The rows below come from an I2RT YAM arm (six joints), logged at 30 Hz.
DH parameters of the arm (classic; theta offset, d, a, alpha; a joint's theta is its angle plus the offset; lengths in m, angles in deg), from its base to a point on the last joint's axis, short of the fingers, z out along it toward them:
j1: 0 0.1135 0.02 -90
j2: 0 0 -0.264 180
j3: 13.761 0 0.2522 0
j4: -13.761 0 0.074 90
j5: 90 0 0 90
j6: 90 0.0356 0 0
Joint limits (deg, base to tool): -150..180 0..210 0..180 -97..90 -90..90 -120..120
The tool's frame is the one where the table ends.
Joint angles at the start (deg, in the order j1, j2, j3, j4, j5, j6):
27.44 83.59 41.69 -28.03 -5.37 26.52
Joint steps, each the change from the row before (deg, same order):
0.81 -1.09 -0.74 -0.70 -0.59 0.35
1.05 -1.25 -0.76 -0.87 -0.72 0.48
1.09 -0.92 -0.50 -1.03 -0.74 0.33
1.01 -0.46 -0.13 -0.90 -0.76 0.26
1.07 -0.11 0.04 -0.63 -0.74 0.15
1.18 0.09 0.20 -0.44 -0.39 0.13
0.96 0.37 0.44 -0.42 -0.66 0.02
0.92 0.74 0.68 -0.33 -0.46 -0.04
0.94 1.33 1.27 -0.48 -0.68 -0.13
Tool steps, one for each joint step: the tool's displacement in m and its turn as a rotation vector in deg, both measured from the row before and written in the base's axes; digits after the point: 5 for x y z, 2 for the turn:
-0.00619 0.00111 0.00056 0.42 0.65 0.68
-0.00716 0.00165 0.00090 0.53 0.78 0.84
-0.00642 0.00206 0.00064 0.38 0.97 1.02
-0.00457 0.00263 0.00065 0.38 0.93 1.01
-0.00355 0.00344 0.00028 0.37 0.82 1.16
-0.00283 0.00415 0.00035 0.15 0.52 1.17
-0.00154 0.00416 0.00044 0.33 0.65 1.14
-0.00034 0.00470 0.00015 0.13 0.56 1.09
0.00136 0.00634 0.00044 0.20 0.78 1.25

